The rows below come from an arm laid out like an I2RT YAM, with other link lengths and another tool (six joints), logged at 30 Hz.
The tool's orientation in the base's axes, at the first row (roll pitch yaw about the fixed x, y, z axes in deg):
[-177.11 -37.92 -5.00]
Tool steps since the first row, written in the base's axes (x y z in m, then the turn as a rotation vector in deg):
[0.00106 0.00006 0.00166 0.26 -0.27 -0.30]
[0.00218 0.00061 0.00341 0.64 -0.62 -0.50]
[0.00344 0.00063 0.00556 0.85 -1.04 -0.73]
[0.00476 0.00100 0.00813 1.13 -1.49 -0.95]
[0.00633 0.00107 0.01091 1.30 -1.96 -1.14]
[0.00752 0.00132 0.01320 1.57 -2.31 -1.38]
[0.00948 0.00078 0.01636 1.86 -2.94 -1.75]
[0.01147 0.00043 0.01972 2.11 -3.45 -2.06]
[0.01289 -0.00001 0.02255 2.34 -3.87 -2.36]
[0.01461 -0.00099 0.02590 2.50 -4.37 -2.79]
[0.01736 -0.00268 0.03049 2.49 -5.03 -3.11]
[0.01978 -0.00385 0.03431 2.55 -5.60 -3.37]
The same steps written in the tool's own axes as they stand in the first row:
[0.00185 -0.00019 -0.00066 0.04 0.27 0.40]
[0.00377 -0.00087 -0.00135 0.24 0.60 0.79]
[0.00608 -0.00104 -0.00226 0.29 1.02 1.10]
[0.00867 -0.00159 -0.00348 0.41 1.46 1.45]
[0.01161 -0.00186 -0.00470 0.46 1.93 1.71]
[0.01393 -0.00226 -0.00577 0.54 2.27 2.06]
[0.01745 -0.00196 -0.00705 0.59 2.90 2.53]
[0.02110 -0.00186 -0.00847 0.63 3.41 2.93]
[0.02399 -0.00161 -0.00983 0.65 3.82 3.31]
[0.02747 -0.00086 -0.01141 0.55 4.33 3.75]
[0.03256 0.00049 -0.01332 0.39 5.00 4.00]
[0.03689 0.00137 -0.01484 0.32 5.58 4.24]

